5 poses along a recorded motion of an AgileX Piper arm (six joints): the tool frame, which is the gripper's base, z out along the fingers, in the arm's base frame.
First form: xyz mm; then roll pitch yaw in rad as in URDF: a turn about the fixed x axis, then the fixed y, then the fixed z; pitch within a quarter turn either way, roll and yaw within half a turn.
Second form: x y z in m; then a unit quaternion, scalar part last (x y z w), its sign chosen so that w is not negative. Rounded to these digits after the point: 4 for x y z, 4 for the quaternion.
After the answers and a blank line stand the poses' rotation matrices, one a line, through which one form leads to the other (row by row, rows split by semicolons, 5 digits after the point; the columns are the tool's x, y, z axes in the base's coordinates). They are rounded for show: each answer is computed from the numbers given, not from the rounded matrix.
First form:
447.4 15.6 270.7 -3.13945 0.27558 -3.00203
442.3 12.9 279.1 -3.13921 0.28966 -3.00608
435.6 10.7 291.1 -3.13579 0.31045 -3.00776
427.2 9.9 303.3 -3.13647 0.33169 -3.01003
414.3 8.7 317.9 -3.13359 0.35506 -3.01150
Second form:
0.4474 0.0156 0.2707 -0.0689 0.9881 0.0085 0.1371
0.4423 0.0129 0.2791 -0.0668 0.9873 0.0086 0.1441
0.4356 0.0107 0.2911 -0.0656 0.9858 0.0075 0.1544
0.4272 0.0099 0.3033 -0.0644 0.9842 0.0083 0.1649
0.4143 0.0087 0.3179 -0.0633 0.9822 0.0075 0.1765

-0.95291 -0.13853 0.26976; -0.13386 0.99036 0.03573; -0.27211 -0.00206 -0.96227
-0.94956 -0.13442 0.28333; -0.12947 0.99092 0.03623; -0.28563 -0.00228 -0.95834
-0.94368 -0.13167 0.30352; -0.12705 0.99128 0.03501; -0.30549 -0.00553 -0.95218
-0.93732 -0.12953 0.32349; -0.12403 0.99156 0.03764; -0.32564 -0.00484 -0.94548
-0.92970 -0.12696 0.34574; -0.12163 0.99188 0.03716; -0.34765 -0.00750 -0.93760

